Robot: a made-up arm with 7 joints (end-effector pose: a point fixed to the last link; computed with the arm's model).
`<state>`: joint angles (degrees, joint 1 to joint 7).
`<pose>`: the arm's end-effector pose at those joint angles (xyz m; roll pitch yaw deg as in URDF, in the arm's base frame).
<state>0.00 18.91 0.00 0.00 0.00 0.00 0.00</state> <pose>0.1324 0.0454 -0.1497 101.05 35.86 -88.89</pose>
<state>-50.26 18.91 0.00 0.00 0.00 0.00 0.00</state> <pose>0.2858 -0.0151 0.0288 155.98 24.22 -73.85</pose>
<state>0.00 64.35 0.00 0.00 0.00 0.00 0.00</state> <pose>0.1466 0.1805 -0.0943 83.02 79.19 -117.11</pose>
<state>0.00 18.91 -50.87 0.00 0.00 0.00 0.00</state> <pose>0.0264 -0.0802 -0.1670 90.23 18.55 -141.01</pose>
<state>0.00 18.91 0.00 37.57 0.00 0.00 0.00</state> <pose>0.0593 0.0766 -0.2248 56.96 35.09 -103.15</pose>
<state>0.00 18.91 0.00 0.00 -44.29 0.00 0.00</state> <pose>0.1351 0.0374 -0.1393 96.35 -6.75 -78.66</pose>
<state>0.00 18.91 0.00 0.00 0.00 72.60 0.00</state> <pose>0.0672 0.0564 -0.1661 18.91 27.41 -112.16</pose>
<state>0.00 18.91 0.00 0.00 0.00 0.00 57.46</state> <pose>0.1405 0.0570 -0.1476 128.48 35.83 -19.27</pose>
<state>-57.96 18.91 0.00 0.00 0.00 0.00 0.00</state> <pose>0.2926 -0.0257 0.0651 163.52 21.60 -72.97</pose>
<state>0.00 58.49 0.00 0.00 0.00 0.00 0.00</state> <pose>0.1433 0.1662 -0.1071 92.14 73.91 -106.78</pose>
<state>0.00 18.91 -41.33 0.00 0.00 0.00 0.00</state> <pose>0.0539 -0.0638 -0.1682 90.77 22.32 -132.07</pose>
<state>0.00 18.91 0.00 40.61 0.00 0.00 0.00</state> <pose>0.0513 0.0785 -0.2286 53.48 34.65 -104.19</pose>
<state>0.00 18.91 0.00 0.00 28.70 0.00 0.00</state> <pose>0.1318 0.0538 -0.1522 98.42 63.60 -98.20</pose>
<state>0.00 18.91 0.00 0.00 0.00 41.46 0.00</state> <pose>0.0979 0.0548 -0.1692 52.51 34.52 -104.47</pose>
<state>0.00 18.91 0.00 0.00 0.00 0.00 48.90</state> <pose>0.1401 0.0549 -0.1483 124.78 37.53 -29.33</pose>
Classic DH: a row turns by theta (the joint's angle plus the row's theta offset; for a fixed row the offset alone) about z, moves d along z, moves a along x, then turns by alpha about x. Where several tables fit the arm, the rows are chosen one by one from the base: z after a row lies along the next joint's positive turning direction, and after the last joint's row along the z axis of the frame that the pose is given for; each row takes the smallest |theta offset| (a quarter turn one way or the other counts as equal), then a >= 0, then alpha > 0; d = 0 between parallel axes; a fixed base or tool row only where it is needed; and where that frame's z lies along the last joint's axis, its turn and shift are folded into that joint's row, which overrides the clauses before.
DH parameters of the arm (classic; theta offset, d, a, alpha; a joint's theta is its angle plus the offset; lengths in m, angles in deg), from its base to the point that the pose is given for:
base (fixed): -4.07 0.1052 0.0101 -74.51
joint 1: -75.12 0.0363 -0.0383 -90
joint 2: 74 -0.0072 0.0238 90
joint 3: 90 -0.151 0.0214 -90
joint 4: 90 -0.0235 0.0175 90
joint 5: 0 0.1148 -0.012 -90
joint 6: -90 -0.0008 0.0451 90
joint 7: -87.52 -0.0264 0.0131 113.75
tool (fixed): -17.2 -0.0076 0 0

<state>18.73 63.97 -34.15 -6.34 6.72 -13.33 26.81</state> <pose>-0.0088 0.1146 -0.1654 69.84 60.38 -142.98</pose>
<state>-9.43 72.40 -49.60 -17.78 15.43 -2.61 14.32</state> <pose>0.0854 0.1018 -0.1511 50.50 70.04 171.63</pose>
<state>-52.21 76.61 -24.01 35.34 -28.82 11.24 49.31</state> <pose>0.2766 0.2364 0.0153 162.92 35.87 13.62</pose>
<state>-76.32 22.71 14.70 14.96 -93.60 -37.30 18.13</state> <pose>0.3060 0.0532 0.1651 -122.76 -71.94 -175.02</pose>
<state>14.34 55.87 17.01 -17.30 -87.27 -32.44 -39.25</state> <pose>0.1142 0.1519 -0.0297 150.59 -0.02 -106.30</pose>
